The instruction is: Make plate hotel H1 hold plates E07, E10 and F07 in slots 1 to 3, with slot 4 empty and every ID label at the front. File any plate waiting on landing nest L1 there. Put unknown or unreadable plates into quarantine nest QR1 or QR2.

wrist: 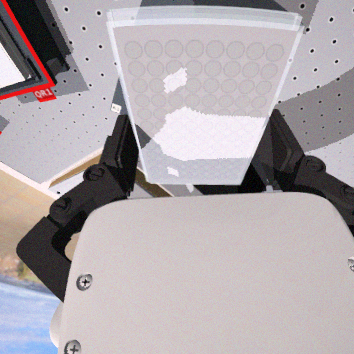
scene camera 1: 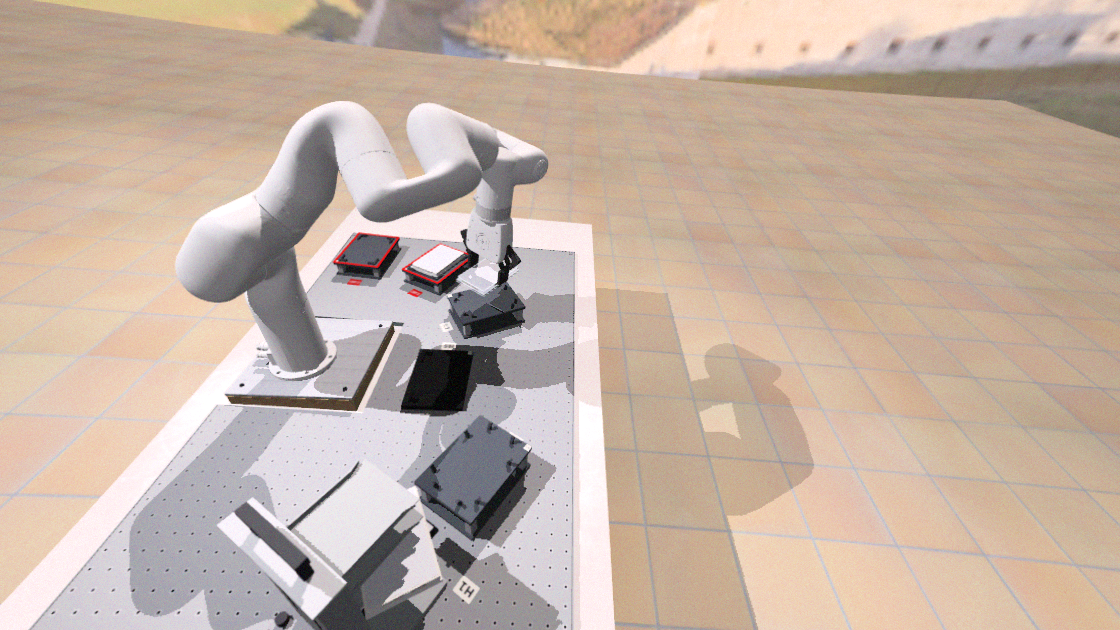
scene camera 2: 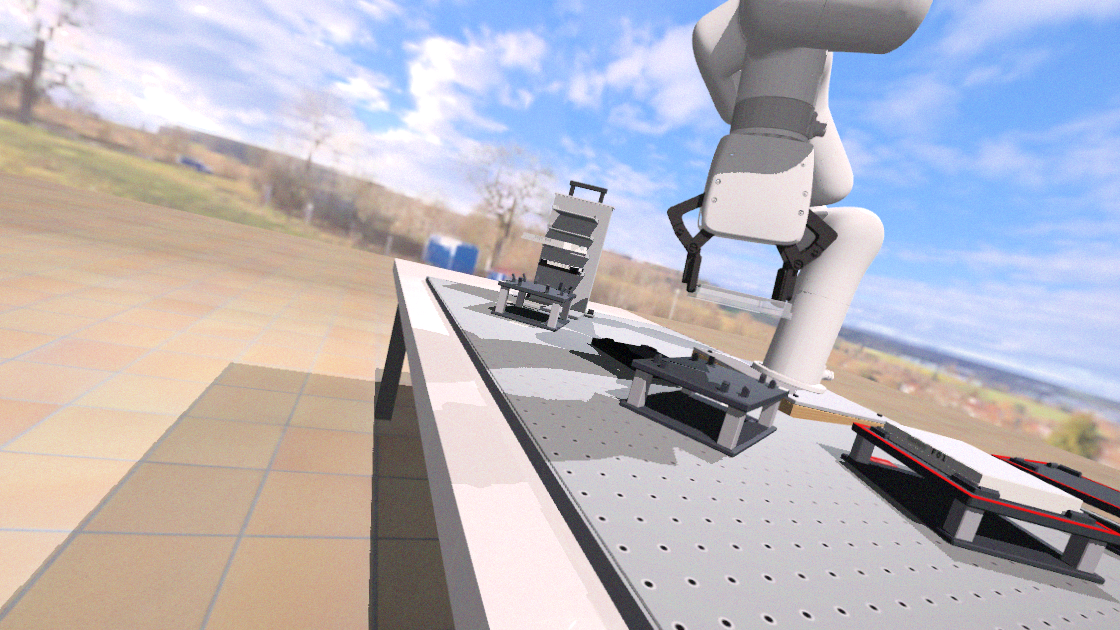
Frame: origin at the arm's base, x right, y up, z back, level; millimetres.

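Seen in the pictures: gripper, between the fingertips: [wrist: 197,128] [scene camera 1: 487,274] [scene camera 2: 733,298]; arm's base, origin of its link: [scene camera 1: 304,359] [scene camera 2: 786,379].
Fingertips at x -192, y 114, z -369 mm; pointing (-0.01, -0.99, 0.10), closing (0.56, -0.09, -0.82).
Pixels of each thing's top centre, then the offset from my fingertips to it. "spot": a spot on its surface instead.
- dark nest, centre of its top: [wrist: 190,75] [scene camera 2: 718,366] [scene camera 1: 486,297] dx -4, dy -74, dz +5 mm
- pale plate, a spot on its surface: [scene camera 2: 538,237] spot: dx +619, dy +20, dz +7 mm
- white plate, centre of its top: [scene camera 2: 971,455] [scene camera 1: 438,258] dx -179, dy -79, dz +155 mm
- red-rimmed QR1, a spot on its surface: [wrist: 46,79] spot: dx -88, dy -94, dz +141 mm
- red-rimmed nest, centre of its top: [scene camera 2: 1114,491] [scene camera 1: 367,247] dx -224, dy -88, dz +360 mm
- dark raised nest, centre of its top: [scene camera 1: 475,458] [scene camera 2: 542,279] dx +454, dy -58, dz -26 mm
- flat black pad, a spot on its surface: [scene camera 1: 438,380] spot: dx +231, dy -122, dz +83 mm
My gripper [scene camera 1: 487,270] [scene camera 2: 736,293] [wrist: 197,128] is shut on a clear, round-welled plate [scene camera 2: 740,300] [wrist: 200,95], held roughly level above the dark nest [scene camera 1: 485,311] [scene camera 2: 708,381]. No ID on this plate is readable. The nest's tiny label resembles A1, unsure. Plate hotel H1 [scene camera 1: 356,509] [scene camera 2: 602,235] stands at the far end in scene camera 2; a pale plate [scene camera 2: 538,237] juts from it, but slot contents and IDs are unclear. A white plate [scene camera 1: 440,260] [scene camera 2: 1018,479] [wrist: 9,65] lies on red-rimmed QR1 [wrist: 46,79]. Landing nest L1 cannot be identified by label.
Another red-rimmed nest [scene camera 1: 366,250] [scene camera 2: 1076,481] stands beside QR1, with no plate visible on it. A dark raised nest [scene camera 1: 473,474] [scene camera 2: 538,290] stands beside H1. A flat black pad [scene camera 1: 438,380] lies between the dark nests. The arm's base plate [scene camera 1: 258,387] is alongside.
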